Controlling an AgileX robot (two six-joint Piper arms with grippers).
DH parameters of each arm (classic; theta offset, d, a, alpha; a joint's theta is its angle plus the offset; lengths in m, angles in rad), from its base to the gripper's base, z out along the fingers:
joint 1: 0 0.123 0 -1.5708
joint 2: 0.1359 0 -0.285 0
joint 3: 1.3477 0 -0.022 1.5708
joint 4: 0 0.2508 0 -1.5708
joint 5: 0 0 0.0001 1.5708
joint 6: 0 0.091 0 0
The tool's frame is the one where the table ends.
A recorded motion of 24 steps. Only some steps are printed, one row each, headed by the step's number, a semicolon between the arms.
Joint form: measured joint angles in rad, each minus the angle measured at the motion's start. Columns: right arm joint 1, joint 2, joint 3, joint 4, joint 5, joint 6; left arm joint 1, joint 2, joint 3, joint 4, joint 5, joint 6.
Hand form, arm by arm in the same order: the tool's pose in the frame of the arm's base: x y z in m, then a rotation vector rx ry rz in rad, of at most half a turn. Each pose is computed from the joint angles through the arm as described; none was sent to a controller.
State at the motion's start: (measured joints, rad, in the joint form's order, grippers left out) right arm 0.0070 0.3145 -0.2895 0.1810 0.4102 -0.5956; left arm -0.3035 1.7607 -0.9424 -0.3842 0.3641 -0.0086
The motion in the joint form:
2: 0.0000 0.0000 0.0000 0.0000 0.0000 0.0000; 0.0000 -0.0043 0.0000 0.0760 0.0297 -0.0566
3: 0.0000 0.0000 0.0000 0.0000 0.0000 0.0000; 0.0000 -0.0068 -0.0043 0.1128 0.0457 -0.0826
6: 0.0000 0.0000 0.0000 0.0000 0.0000 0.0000; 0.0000 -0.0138 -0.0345 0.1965 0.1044 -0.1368
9: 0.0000 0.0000 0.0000 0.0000 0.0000 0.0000; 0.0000 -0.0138 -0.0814 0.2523 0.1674 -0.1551
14: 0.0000 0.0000 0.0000 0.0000 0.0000 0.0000; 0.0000 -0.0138 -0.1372 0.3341 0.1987 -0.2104
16: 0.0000 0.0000 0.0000 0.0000 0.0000 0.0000; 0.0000 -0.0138 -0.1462 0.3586 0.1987 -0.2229
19: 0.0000 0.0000 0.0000 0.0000 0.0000 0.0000; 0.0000 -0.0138 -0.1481 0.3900 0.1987 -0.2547
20: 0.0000 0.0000 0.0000 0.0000 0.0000 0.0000; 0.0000 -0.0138 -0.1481 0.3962 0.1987 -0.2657
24: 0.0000 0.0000 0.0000 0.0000 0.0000 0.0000; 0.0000 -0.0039 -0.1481 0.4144 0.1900 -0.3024
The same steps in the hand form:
2: 0.0778 0.0071 0.2541 -0.4624 1.8612 -0.2161; 0.3143 -0.1096 0.1624 -0.0269 2.7143 -0.3576
3: 0.0778 0.0071 0.2541 -0.4624 1.8612 -0.2161; 0.3140 -0.1085 0.1635 -0.0175 2.7243 -0.3379
6: 0.0778 0.0071 0.2541 -0.4624 1.8612 -0.2161; 0.3158 -0.1070 0.1705 0.0117 2.7459 -0.2909
9: 0.0778 0.0071 0.2541 -0.4624 1.8612 -0.2161; 0.3209 -0.1069 0.1796 0.0548 2.7590 -0.2514
14: 0.0778 0.0071 0.2541 -0.4624 1.8612 -0.2161; 0.3304 -0.1060 0.1924 0.0654 2.7297 -0.2006
16: 0.0778 0.0071 0.2541 -0.4624 1.8612 -0.2161; 0.3325 -0.1054 0.1947 0.0726 2.7182 -0.1838
19: 0.0778 0.0071 0.2541 -0.4624 1.8612 -0.2161; 0.3333 -0.1041 0.1952 0.0603 2.7138 -0.1638
20: 0.0778 0.0071 0.2541 -0.4624 1.8612 -0.2161; 0.3334 -0.1038 0.1952 0.0515 2.7135 -0.1612
24: 0.0778 0.0071 0.2541 -0.4624 1.8612 -0.2161; 0.3350 -0.1034 0.1921 0.0199 2.7139 -0.1546

